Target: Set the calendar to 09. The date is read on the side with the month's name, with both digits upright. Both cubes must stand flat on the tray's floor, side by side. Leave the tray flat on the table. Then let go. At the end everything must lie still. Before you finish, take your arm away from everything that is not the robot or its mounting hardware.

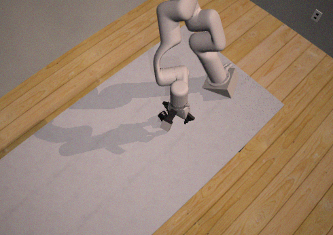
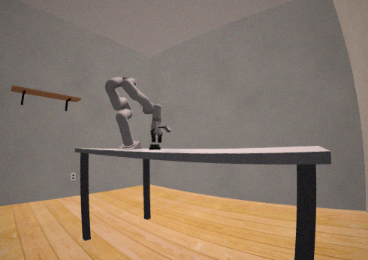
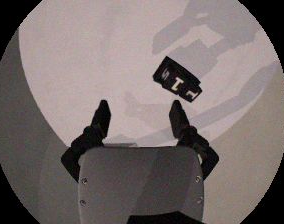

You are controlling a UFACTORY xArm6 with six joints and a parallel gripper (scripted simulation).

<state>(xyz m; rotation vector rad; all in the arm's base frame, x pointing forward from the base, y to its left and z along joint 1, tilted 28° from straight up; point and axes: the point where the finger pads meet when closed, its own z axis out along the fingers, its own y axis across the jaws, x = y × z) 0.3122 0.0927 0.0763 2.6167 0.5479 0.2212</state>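
Now: the black cube 40 mm to the right of my hand, 40 mm below it and 40 mm ahead of it. From my hand the other things lie so: black date cube 70 mm to the right, 40 mm below, 40 mm ahead.
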